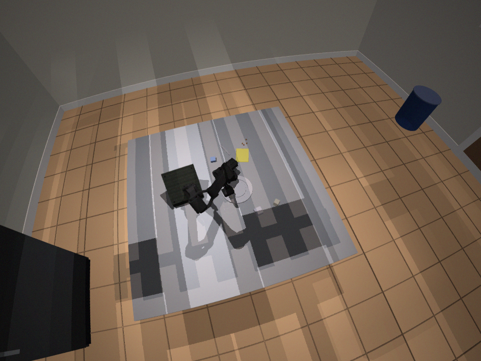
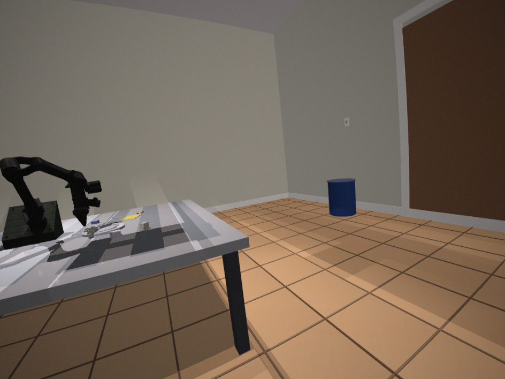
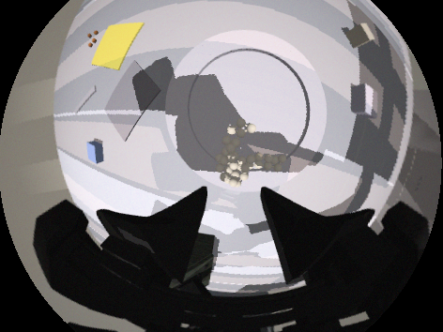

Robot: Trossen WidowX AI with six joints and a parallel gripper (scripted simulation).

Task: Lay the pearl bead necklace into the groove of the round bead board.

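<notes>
Now: gripper tip 8 cm short of the round bead board, 4 cm above it and 1 cm to the left of it. The rest, counted from my gripper tip: grey card (17 cm to the left, 9 cm ahead, 4 cm below); then blue block (27 cm to the left, 4 cm below); then white block (20 cm to the right, 15 cm ahead, 3 cm below).
</notes>
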